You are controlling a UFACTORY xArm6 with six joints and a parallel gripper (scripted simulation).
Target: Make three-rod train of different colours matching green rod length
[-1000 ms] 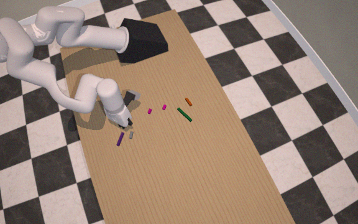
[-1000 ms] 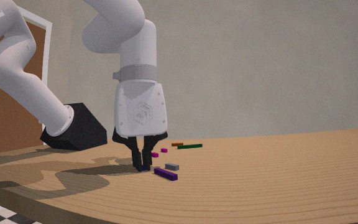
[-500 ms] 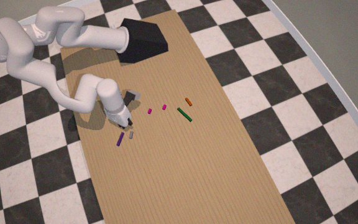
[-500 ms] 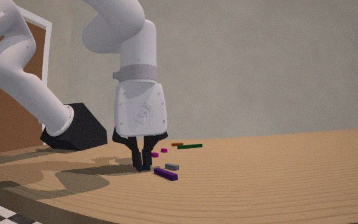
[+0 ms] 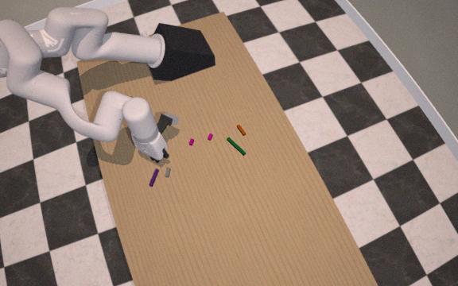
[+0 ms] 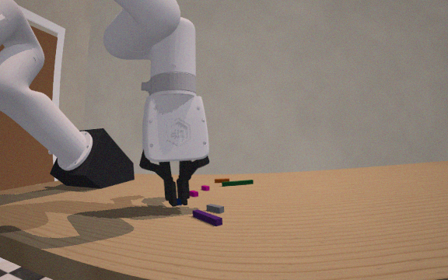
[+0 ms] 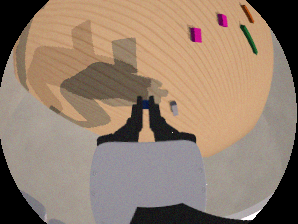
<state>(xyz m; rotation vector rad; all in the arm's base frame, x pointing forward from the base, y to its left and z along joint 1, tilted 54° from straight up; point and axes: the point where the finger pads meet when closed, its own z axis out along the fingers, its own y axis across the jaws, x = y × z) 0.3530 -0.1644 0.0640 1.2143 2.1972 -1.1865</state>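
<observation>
My gripper is now 6 cm short of the grey rod, 3 cm above it and 1 cm to the right of it. Round my hand: purple rod 5 cm ahead, 4 cm to the right, 3 cm below; blue rod 2 cm below; green rod 25 cm to the left, 7 cm ahead, 3 cm below.
</observation>
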